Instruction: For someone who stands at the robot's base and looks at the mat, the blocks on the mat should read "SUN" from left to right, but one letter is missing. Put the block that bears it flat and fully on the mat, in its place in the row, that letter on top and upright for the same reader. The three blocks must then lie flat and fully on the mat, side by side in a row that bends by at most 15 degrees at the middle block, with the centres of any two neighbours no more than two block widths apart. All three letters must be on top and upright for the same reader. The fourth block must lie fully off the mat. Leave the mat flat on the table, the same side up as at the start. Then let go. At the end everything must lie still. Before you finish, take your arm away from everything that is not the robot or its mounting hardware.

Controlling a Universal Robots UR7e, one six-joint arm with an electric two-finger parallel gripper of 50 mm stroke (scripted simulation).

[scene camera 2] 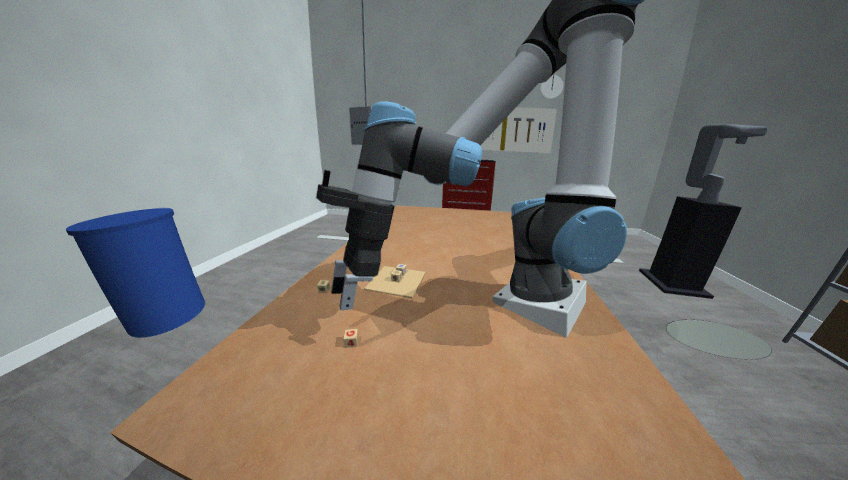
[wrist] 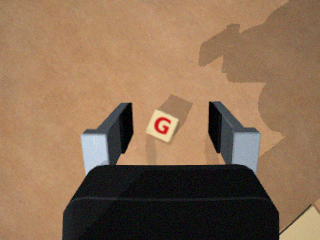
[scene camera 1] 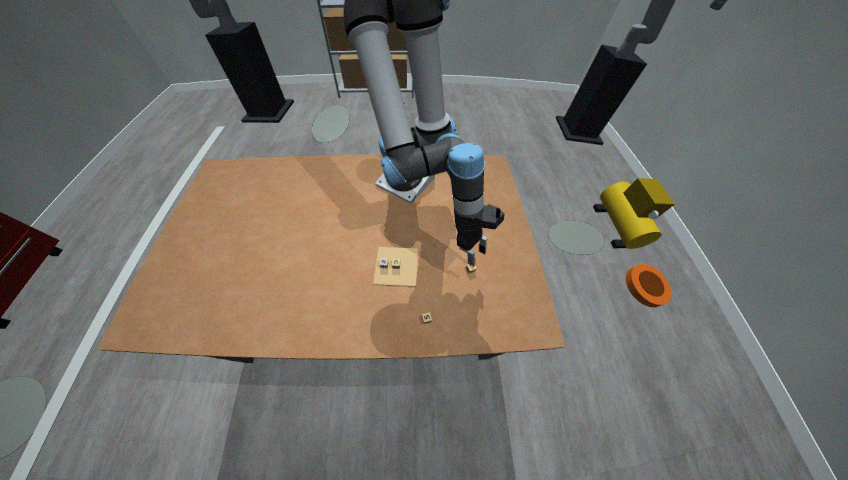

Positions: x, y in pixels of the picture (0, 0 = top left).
Labels:
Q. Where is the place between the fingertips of my gripper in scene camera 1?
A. At 477, 258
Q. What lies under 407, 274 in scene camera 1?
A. A mat.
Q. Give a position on a mat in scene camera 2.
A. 382, 283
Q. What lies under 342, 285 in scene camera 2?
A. My gripper.

